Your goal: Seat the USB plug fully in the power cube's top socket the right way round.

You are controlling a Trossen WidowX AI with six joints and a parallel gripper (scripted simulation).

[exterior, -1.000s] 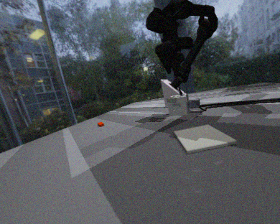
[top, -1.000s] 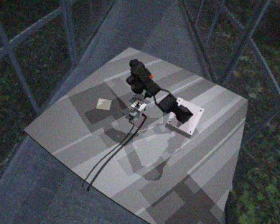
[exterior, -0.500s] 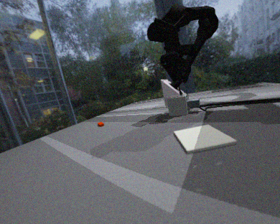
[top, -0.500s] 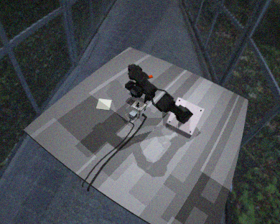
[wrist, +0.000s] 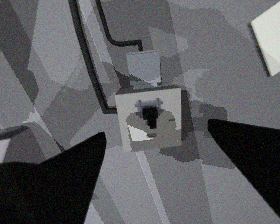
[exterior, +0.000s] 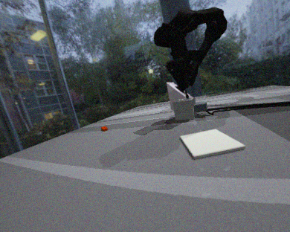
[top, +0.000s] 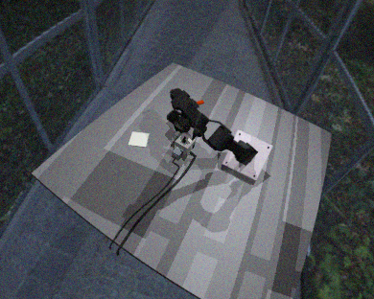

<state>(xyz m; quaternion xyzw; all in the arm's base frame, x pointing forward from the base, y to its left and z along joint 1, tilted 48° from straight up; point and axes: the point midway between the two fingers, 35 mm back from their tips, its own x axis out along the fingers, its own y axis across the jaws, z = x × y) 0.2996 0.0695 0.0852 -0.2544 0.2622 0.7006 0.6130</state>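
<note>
Now: the dark USB plug 3 cm below my gripper tip. Also, from my gripper tip: orange object: 15 cm ahead, 39 cm to the right, 12 cm below; pale flat pad: 23 cm ahead, 9 cm to the left, 12 cm below.
</note>
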